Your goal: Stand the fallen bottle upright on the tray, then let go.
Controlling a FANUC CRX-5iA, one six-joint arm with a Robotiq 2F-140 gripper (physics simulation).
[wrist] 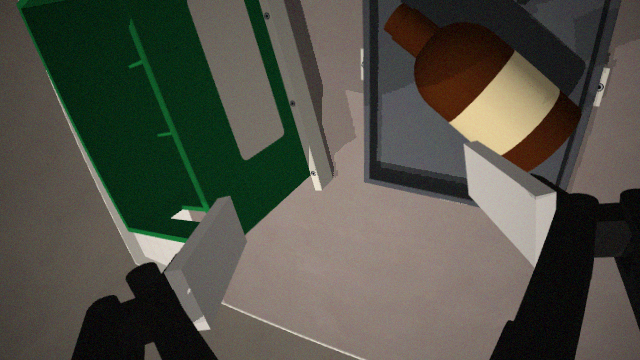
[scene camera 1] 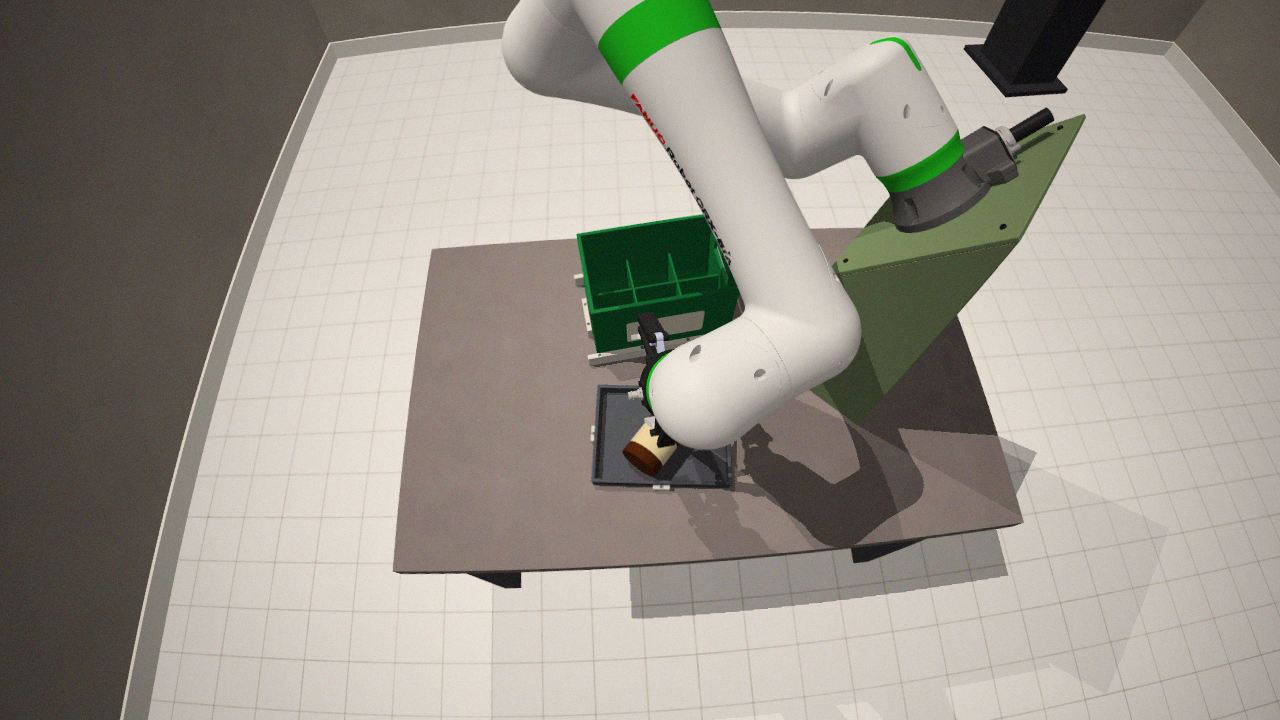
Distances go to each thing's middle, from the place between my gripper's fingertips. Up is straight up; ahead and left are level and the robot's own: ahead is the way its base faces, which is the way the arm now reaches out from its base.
I see the brown bottle [scene camera 1: 642,451] 10 mm behind my hand, 50 mm to the left of it and 150 mm below it.
